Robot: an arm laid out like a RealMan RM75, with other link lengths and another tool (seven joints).
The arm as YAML. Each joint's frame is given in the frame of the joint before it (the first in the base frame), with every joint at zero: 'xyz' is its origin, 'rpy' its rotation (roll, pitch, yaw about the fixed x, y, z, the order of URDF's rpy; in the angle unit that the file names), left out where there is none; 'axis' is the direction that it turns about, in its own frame. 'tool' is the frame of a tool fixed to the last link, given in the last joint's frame.
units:
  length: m
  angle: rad
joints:
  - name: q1
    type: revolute
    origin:
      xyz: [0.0, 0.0, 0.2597]
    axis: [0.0, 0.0, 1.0]
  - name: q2
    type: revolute
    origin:
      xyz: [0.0, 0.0, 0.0]
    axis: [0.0, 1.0, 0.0]
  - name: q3
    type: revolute
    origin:
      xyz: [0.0, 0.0, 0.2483]
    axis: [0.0, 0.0, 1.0]
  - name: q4
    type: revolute
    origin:
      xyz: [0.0, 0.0, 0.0]
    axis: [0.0, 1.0, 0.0]
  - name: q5
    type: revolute
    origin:
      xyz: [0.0, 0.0, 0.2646]
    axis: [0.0, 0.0, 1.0]
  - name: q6
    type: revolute
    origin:
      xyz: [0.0, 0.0, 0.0]
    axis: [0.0, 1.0, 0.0]
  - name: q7
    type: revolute
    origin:
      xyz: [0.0, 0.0, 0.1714]
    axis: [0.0, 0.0, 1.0]
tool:
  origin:
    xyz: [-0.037, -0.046, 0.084]
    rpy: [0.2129, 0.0, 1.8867]
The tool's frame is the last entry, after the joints.
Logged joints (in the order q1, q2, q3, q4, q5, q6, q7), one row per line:
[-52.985 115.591 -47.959 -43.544 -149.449 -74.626 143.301]
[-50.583 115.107 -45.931 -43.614 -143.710 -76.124 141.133]
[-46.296 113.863 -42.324 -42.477 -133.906 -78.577 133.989]
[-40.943 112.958 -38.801 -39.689 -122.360 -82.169 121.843]
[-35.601 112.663 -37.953 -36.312 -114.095 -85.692 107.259]
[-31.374 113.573 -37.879 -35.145 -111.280 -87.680 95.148]
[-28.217 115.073 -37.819 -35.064 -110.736 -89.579 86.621]
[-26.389 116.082 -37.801 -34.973 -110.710 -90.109 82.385]
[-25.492 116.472 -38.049 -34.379 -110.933 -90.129 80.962]
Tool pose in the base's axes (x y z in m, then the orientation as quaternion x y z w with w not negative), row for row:
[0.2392 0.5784 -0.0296 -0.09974 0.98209 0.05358 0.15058]
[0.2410 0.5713 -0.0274 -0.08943 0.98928 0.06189 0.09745]
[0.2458 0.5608 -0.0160 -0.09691 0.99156 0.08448 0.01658]
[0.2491 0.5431 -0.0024 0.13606 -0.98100 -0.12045 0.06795]
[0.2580 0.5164 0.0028 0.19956 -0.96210 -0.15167 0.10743]
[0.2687 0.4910 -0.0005 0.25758 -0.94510 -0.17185 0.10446]
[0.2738 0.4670 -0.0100 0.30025 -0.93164 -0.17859 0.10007]
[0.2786 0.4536 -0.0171 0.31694 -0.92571 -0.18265 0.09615]
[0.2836 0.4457 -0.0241 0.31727 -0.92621 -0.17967 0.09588]
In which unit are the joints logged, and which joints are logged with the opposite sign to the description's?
The joints are logged in degrees. Opposite sign: q1.
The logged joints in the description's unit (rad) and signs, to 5 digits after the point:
[0.92476 2.01744 -0.83704 -0.75999 -2.60838 -1.30247 2.50107]
[0.88284 2.00900 -0.80165 -0.76121 -2.50821 -1.32861 2.46324]
[0.80802 1.98728 -0.73869 -0.74136 -2.33710 -1.37143 2.33855]
[0.71459 1.97149 -0.67721 -0.69270 -2.13558 -1.43412 2.12656]
[0.62135 1.96634 -0.66240 -0.63376 -1.99133 -1.49561 1.87202]
[0.54758 1.98222 -0.66111 -0.61340 -1.94220 -1.53030 1.66065]
[0.49248 2.00840 -0.66007 -0.61198 -1.93271 -1.56345 1.51182]
[0.46057 2.02601 -0.65975 -0.61039 -1.93225 -1.57270 1.43789]
[0.44492 2.03282 -0.66408 -0.60003 -1.93615 -1.57305 1.41305]

